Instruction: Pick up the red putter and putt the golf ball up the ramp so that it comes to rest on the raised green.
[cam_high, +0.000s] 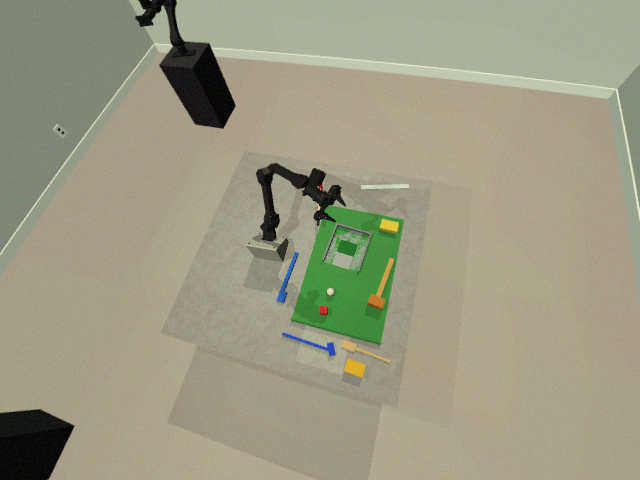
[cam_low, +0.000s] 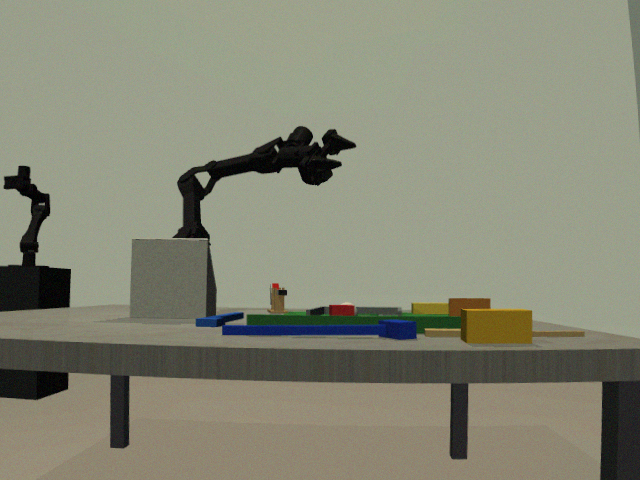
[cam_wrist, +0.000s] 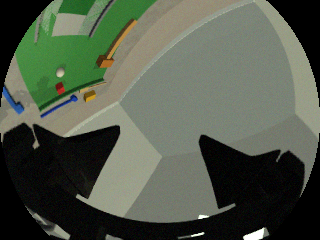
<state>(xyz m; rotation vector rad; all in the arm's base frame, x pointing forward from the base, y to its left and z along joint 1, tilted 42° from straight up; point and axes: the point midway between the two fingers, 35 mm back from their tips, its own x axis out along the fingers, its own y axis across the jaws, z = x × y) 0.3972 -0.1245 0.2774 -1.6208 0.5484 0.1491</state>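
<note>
Now: gripper tip 360 mm above the red putter, 240 mm to the right of it and 210 mm past it. Round my gripper tip: green mat 410 mm below, 100 mm to the right, 70 mm ahead; then red block 390 mm below, 380 mm to the right, 10 mm behind; then white golf ball 390 mm below, 270 mm to the right.
</note>
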